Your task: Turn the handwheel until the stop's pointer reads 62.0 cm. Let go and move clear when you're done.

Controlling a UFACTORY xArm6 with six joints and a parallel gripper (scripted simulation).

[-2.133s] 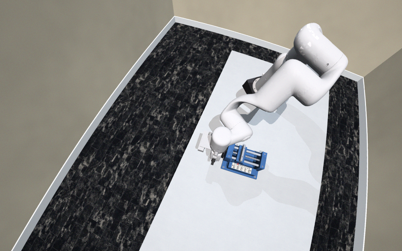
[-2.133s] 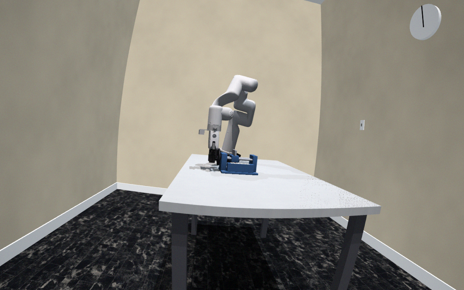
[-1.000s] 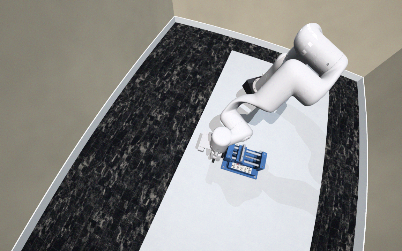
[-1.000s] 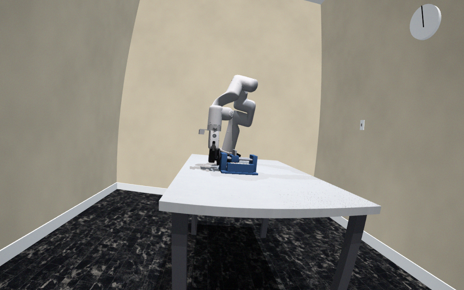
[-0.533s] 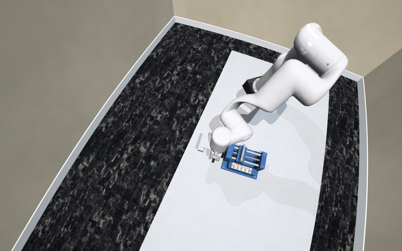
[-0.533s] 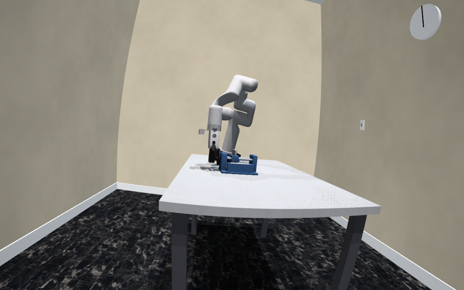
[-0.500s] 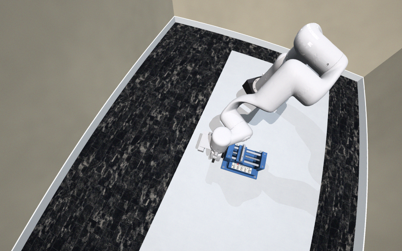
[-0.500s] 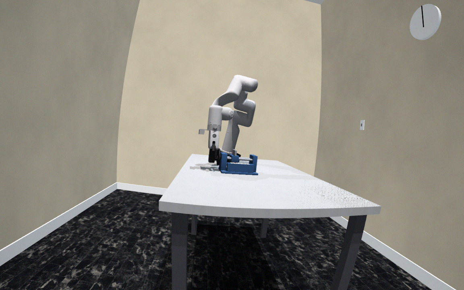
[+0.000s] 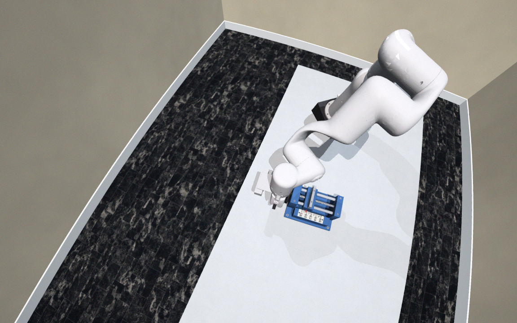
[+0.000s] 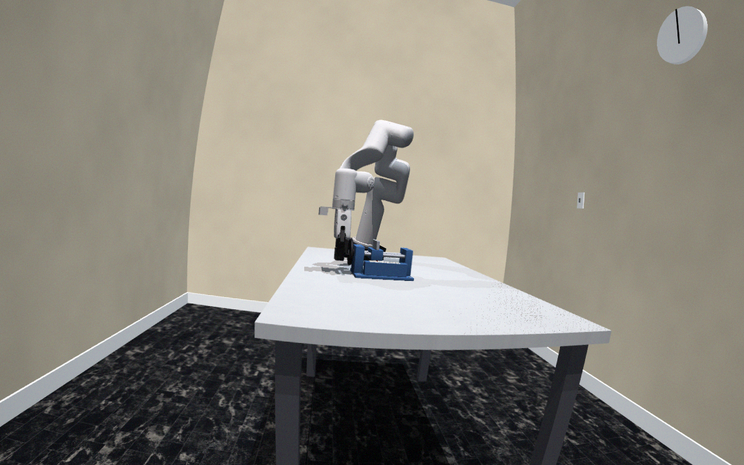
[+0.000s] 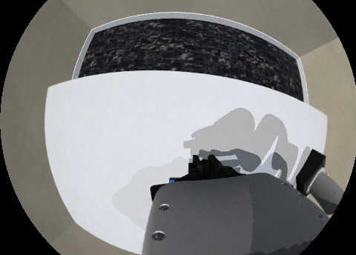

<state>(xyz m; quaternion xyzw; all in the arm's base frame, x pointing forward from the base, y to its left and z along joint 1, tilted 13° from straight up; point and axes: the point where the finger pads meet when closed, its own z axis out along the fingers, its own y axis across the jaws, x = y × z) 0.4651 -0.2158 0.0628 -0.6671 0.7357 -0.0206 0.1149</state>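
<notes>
The stop is 13 cm to the left of my hand, 2 cm above it and 1 cm behind it. Round my hand: handwheel (2 cm to the left, 1 cm behind).
</notes>
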